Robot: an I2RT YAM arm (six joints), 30 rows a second.
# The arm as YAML. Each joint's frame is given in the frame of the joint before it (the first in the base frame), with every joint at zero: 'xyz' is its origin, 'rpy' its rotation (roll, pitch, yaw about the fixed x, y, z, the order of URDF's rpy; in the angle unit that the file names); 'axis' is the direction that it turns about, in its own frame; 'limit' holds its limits. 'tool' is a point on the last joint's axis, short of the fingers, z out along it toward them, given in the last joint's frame.
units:
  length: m
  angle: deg
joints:
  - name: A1
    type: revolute
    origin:
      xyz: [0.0, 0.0, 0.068]
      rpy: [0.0, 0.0, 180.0]
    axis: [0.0, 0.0, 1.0]
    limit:
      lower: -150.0
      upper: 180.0
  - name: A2
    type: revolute
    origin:
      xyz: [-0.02, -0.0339, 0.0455]
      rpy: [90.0, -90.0, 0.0]
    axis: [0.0, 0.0, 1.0]
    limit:
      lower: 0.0
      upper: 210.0
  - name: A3
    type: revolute
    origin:
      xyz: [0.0, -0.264, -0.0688]
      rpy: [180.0, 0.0, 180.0]
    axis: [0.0, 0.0, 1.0]
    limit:
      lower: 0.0
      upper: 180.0
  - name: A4
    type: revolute
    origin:
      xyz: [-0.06, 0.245, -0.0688]
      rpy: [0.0, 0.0, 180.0]
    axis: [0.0, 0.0, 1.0]
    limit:
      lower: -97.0
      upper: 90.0
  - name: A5
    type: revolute
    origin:
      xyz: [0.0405, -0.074, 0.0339]
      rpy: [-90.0, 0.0, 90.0]
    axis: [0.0, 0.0, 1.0]
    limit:
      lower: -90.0
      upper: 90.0
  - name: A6
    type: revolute
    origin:
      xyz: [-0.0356, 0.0, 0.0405]
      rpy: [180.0, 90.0, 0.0]
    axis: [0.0, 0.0, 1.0]
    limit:
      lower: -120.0
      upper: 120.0
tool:
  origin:
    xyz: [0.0, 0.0, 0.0]
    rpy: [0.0, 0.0, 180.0]
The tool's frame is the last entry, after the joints.
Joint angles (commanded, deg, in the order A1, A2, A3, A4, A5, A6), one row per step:
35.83 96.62 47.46 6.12 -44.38 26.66
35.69 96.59 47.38 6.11 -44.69 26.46
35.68 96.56 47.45 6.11 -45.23 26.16
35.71 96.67 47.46 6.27 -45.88 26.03
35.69 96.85 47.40 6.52 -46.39 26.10
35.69 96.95 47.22 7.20 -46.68 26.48
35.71 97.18 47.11 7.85 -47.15 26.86
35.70 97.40 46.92 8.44 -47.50 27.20
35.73 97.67 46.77 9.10 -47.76 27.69
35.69 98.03 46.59 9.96 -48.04 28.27
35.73 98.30 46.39 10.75 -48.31 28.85
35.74 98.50 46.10 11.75 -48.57 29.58
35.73 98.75 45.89 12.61 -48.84 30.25
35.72 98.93 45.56 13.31 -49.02 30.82
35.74 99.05 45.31 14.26 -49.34 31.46
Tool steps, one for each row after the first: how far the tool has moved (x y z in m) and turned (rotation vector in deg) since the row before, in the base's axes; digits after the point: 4 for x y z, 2 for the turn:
0.0001 -0.0008 -0.0001 0.13 0.00 0.18
-0.0001 0.0002 0.0007 0.36 -0.13 0.53
-0.0002 0.0004 -0.0001 0.39 0.10 0.57
0.0000 0.0001 -0.0008 0.29 0.26 0.32
0.0000 0.0002 -0.0005 0.39 0.13 0.04
0.0001 0.0005 -0.0008 0.43 0.27 0.19
0.0000 0.0001 -0.0012 0.29 0.29 0.09
0.0001 0.0004 -0.0013 0.27 0.34 0.00
0.0005 0.0002 -0.0016 0.32 0.37 -0.09
0.0000 0.0004 -0.0013 0.32 0.36 -0.01
-0.0001 0.0002 -0.0011 0.41 0.34 -0.11
0.0001 0.0002 -0.0011 0.35 0.38 -0.09
-0.0004 -0.0003 -0.0016 0.19 0.43 -0.11
-0.0001 0.0002 -0.0005 0.48 0.23 0.00

